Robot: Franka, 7 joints.
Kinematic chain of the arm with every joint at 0, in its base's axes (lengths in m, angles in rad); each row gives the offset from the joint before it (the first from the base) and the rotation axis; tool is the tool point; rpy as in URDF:
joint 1: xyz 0 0 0.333 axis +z
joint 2: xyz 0 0 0 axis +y
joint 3: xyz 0 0 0.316 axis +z
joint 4: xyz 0.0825 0 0 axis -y
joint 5: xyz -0.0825 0 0.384 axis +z
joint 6: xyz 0 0 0 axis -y
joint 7: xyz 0.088 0 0 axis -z
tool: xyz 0 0 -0.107 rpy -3.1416 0 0
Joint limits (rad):
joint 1: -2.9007..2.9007
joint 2: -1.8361..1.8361
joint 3: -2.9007..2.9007
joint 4: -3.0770..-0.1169
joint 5: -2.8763..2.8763
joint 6: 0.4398..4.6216
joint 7: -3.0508..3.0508
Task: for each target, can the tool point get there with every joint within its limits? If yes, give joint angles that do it. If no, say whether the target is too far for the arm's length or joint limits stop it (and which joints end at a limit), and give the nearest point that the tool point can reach.
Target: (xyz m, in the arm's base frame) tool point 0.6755 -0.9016 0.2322
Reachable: no: too far | nearest point 0.5123 -0.6838 0.2565 | short by 0.273 m
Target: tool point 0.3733 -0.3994 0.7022
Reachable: yes | joints 0.2025 -0.1377 -0.8874 -1.9715 0.2956 3.5546 0.8259
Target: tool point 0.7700 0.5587 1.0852
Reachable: no: too far | nearest point 0.5447 0.3952 0.8651 | short by 0.355 m
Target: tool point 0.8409 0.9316 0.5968
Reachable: no: too far | nearest point 0.5625 0.6232 0.5095 | short by 0.425 m
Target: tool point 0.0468 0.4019 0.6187
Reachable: yes | joints 0.1198 1.1751 2.3146 -1.8513 -0.7981 0.8511 1.0873
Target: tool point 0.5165 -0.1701 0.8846
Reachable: yes | joints -0.9785 0.7597 1.7465 -0.5215 0.0776 1.4438 1.6650
